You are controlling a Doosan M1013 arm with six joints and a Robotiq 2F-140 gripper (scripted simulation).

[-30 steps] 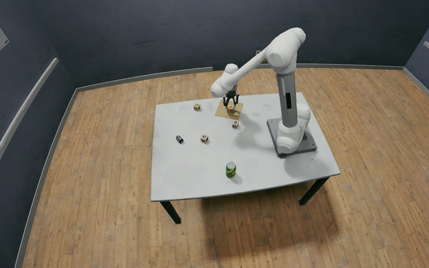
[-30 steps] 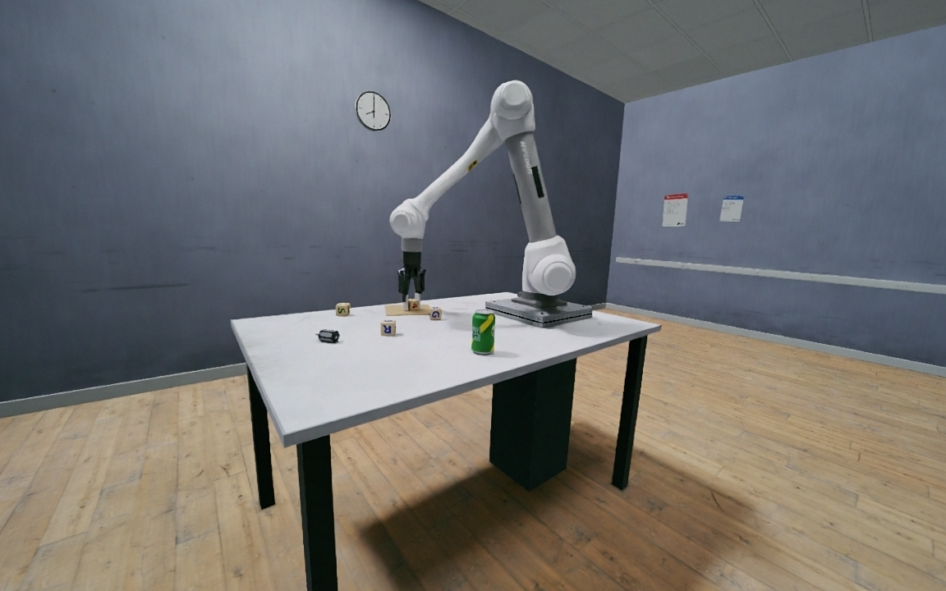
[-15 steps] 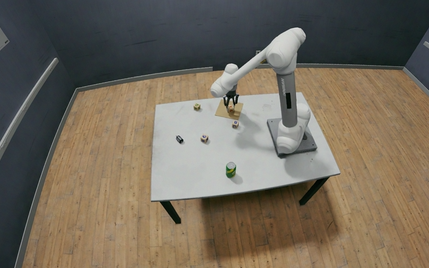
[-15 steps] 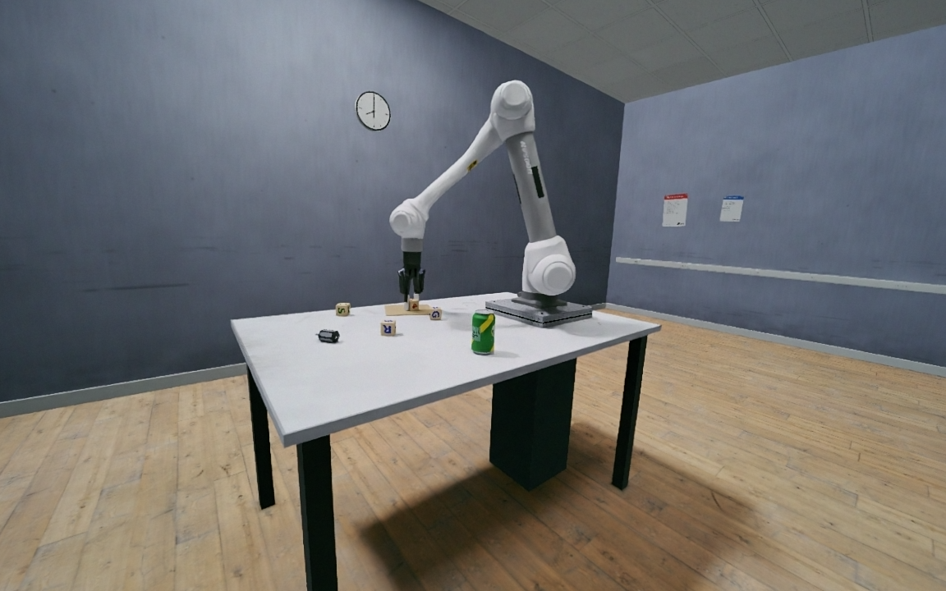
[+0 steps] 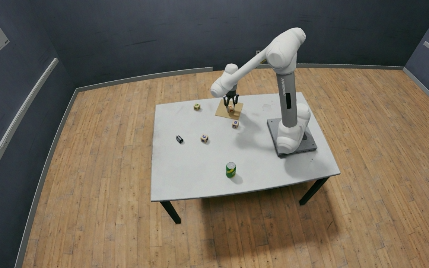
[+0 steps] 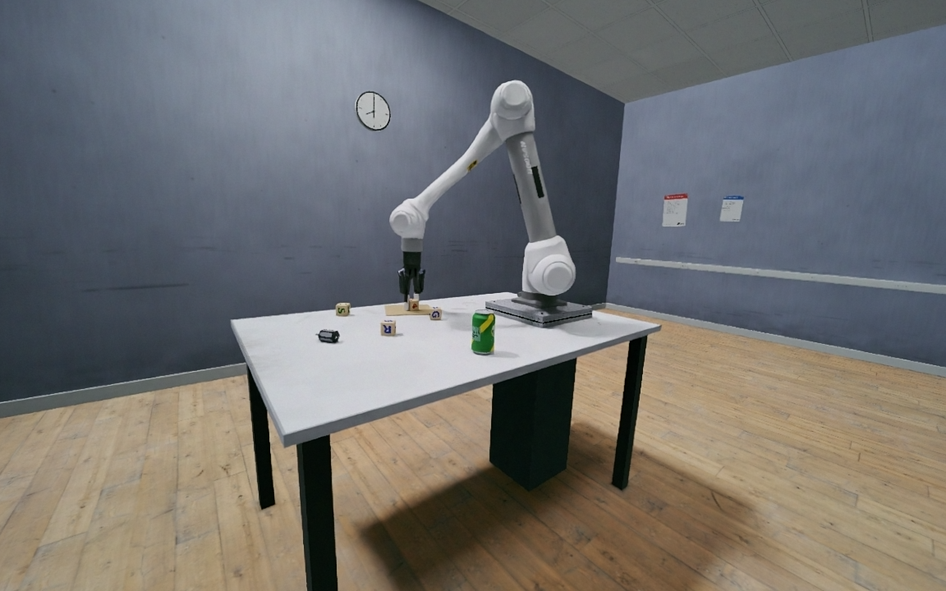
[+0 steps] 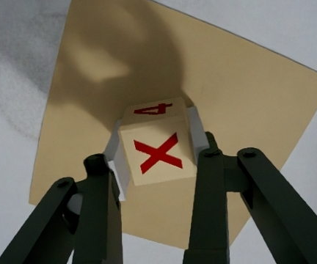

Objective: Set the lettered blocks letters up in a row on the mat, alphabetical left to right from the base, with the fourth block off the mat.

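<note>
Right now my hand is 40 mm above the tan mat and 20 mm to the left of it. Also, from my hand: black object (420 mm ahead, 270 mm to the left, 20 mm below); block (290 mm to the left, 230 mm ahead, 20 mm below); can (590 mm to the left, 60 mm ahead, 20 mm above).
</note>
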